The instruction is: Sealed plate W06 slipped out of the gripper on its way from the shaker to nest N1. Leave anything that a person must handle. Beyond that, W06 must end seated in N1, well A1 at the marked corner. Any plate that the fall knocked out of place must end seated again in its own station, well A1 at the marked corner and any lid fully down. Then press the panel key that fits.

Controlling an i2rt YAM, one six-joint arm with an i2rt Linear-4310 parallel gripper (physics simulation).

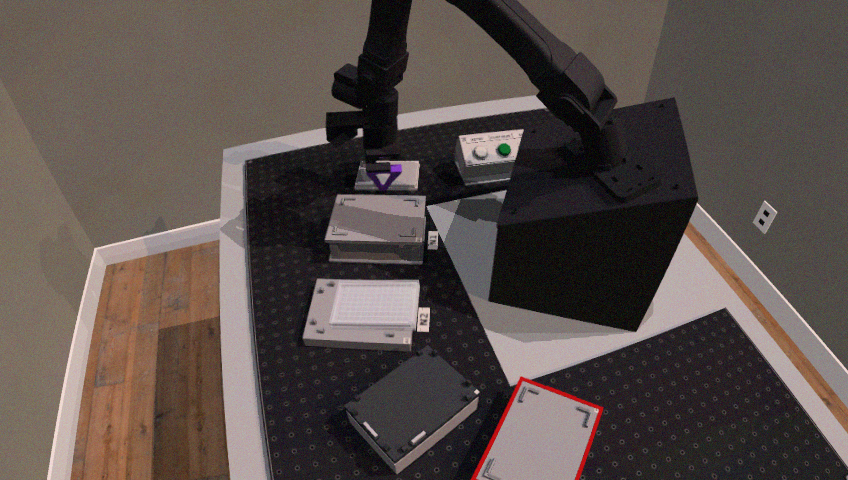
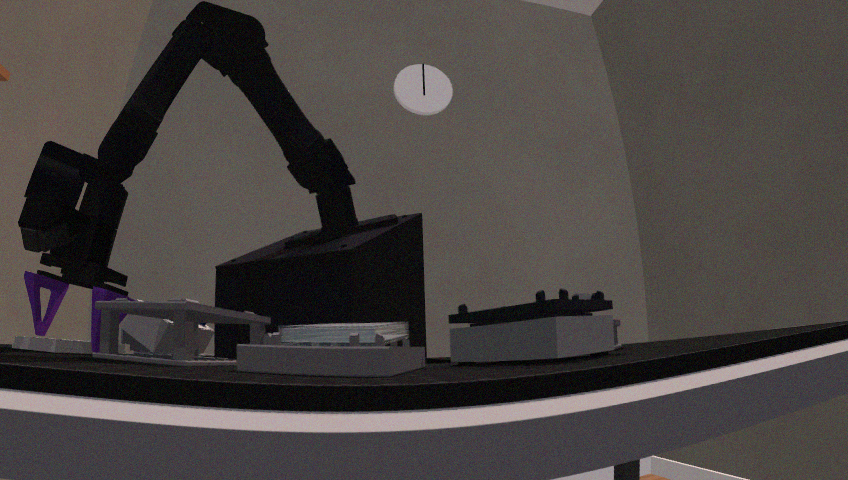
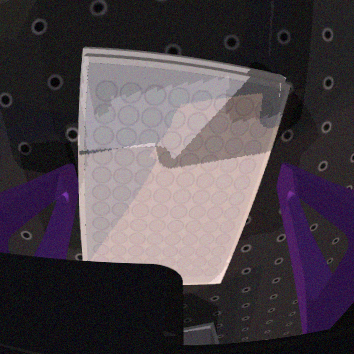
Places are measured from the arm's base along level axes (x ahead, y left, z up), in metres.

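Pixels of known places: gripper, fingertip midpoint: (image 1: 381, 173) (image 2: 67, 343) (image 3: 177, 174); arm's base, link origin: (image 1: 609, 162) (image 2: 341, 233).
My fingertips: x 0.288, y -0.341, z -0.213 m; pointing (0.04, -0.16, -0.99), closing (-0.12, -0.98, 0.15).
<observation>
For each thing: its middle in the pictures, then the offset to it from my fingertips. "spot": a spot on its surface instead.
- pale sealed plate with round wells, body centre: (image 3: 168, 194) (image 2: 76, 346) (image 1: 387, 174) 0.012 m back, 0.006 m left, 0.002 m down
- N1, body centre: (image 2: 188, 334) (image 1: 377, 227) 0.039 m ahead, 0.183 m left, 0.020 m up
- N2, body centre: (image 2: 342, 353) (image 1: 360, 311) 0.097 m ahead, 0.349 m left, 0.006 m up
- clear-white plate, body centre: (image 2: 349, 328) (image 1: 375, 302) 0.074 m ahead, 0.356 m left, 0.029 m up
- panel, body centre: (image 2: 173, 330) (image 1: 511, 151) 0.270 m back, 0.036 m left, 0.032 m up
- dark-topped box with corner posts, surface spot: (image 2: 529, 309) spot: 0.119 m ahead, 0.512 m left, 0.040 m up
- red-edged grey station, body centre: (image 1: 538, 448) 0.083 m back, 0.635 m left, 0.013 m up
A pale sealed plate with round wells (image 1: 409, 173) (image 2: 59, 343) (image 3: 165, 200) lies flat on the dark mat behind N1; no label is readable. My gripper (image 2: 69, 343) (image 3: 177, 174) is open, pointing down, with its purple fingers low on either side of that plate and a gap at each side. N1 (image 1: 377, 220) (image 2: 184, 306) is a raised grey stand with corner brackets, its top bare. N2 (image 1: 318, 312) (image 2: 327, 360) is a low grey base. A clear-white plate (image 1: 374, 302) (image 2: 342, 333) rests on it, shifted toward its rear right, away from the left posts. I cannot tell whether it has a lid.
The panel (image 1: 470, 172) with white and green keys (image 1: 504, 149) stands back right, partly hidden by the black arm pedestal (image 1: 583, 255) (image 2: 321, 297). A dark-topped box with corner posts (image 1: 416, 386) (image 2: 529, 309) stands in front of N2. A red-edged grey station (image 1: 544, 437) is beside it.
</observation>
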